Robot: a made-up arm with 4 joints.
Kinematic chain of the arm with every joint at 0, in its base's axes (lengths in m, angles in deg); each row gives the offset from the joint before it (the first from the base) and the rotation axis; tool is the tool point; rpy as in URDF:
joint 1: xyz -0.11 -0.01 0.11 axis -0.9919 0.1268 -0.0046
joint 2: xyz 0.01 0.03 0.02 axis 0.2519 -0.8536 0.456
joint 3: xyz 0 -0.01 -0.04 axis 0.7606 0.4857 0.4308
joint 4: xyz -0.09 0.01 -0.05 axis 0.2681 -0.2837 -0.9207
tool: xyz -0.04 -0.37 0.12 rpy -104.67 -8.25 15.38
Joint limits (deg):
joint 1: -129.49..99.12
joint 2: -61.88..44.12
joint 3: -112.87..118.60
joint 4: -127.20..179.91
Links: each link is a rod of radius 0.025 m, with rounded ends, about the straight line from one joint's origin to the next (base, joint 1, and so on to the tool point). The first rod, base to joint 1, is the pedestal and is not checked.
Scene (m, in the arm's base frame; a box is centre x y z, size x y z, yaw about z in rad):
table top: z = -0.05
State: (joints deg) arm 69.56 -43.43 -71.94 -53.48
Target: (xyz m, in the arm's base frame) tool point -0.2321 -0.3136 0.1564
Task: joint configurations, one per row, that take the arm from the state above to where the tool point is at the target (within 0.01 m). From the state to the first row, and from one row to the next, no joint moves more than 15 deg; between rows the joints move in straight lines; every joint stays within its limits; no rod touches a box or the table.
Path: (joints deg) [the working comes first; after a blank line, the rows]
Joints at the target: -13.62 14.48 -27.08 -13.78
Straight joint move there: clear.

1: 55.70 -33.78 -64.46 -46.86
2: 41.83 -24.13 -56.99 -40.25
3: 27.97 -14.48 -49.51 -33.63
4: 14.11 -4.82 -42.03 -27.01
5: 0.24 4.83 -34.56 -20.40
6: -13.62 14.48 -27.08 -13.78

